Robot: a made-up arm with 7 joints.
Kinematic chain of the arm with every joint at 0, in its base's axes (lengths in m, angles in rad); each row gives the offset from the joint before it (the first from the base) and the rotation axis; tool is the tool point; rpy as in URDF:
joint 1: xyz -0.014 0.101 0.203 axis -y
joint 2: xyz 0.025 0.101 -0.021 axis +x
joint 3: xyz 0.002 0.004 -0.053 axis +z
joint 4: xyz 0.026 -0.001 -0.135 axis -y
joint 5: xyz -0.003 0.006 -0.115 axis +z
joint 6: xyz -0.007 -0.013 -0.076 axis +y
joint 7: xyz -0.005 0 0.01 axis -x
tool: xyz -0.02 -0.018 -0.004 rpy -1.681 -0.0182 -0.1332
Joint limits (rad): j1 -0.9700..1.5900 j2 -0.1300..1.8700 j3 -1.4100..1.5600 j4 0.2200..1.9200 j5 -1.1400..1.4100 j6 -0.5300..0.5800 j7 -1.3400..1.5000
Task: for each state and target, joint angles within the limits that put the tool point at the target. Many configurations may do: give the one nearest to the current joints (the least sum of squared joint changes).
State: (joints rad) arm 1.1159 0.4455 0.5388 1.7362 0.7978 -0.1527 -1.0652
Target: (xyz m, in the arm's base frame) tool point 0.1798 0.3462 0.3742
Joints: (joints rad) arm 1.1546 0.4594 0.5279 1.8519 0.8182 -0.1506 -1.0566
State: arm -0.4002 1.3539 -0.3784 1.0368 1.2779 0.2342 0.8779
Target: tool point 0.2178 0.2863 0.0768
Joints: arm 0.2198 0.9839 -0.3194 1.6491 1.4028 0.2210 0.8163
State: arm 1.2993 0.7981 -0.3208 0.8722 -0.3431 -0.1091 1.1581
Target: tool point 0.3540 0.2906 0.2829
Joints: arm 1.3968 0.4218 -0.4083 0.8682 -0.3212 -0.2411 1.0996
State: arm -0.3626 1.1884 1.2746 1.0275 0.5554 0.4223 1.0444
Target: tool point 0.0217 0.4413 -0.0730
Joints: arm -0.3000 0.5270 1.0158 0.6907 0.4951 0.2759 0.9809
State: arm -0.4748 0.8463 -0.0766 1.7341 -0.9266 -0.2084 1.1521
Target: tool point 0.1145 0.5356 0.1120
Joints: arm -0.3901 1.2612 0.4305 0.9960 -0.9762 -0.3607 1.1177
